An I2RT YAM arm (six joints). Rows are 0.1 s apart.
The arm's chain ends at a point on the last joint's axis. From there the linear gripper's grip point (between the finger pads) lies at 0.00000 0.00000 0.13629 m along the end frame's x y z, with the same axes.
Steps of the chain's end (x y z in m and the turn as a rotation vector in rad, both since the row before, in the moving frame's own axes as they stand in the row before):
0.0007, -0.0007, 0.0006, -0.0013, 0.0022, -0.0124
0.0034, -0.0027, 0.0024, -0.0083, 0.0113, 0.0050
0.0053, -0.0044, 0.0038, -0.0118, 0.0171, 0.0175
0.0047, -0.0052, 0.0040, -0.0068, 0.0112, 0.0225
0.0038, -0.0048, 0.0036, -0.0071, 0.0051, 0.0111
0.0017, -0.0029, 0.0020, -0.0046, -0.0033, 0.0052
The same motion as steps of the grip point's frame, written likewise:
0.0010, -0.0005, 0.0006, -0.0013, 0.0022, -0.0124
0.0049, -0.0016, 0.0024, -0.0083, 0.0113, 0.0050
0.0076, -0.0028, 0.0038, -0.0118, 0.0171, 0.0175
0.0062, -0.0043, 0.0040, -0.0068, 0.0112, 0.0225
0.0045, -0.0038, 0.0036, -0.0071, 0.0051, 0.0111
0.0012, -0.0023, 0.0020, -0.0046, -0.0033, 0.0052

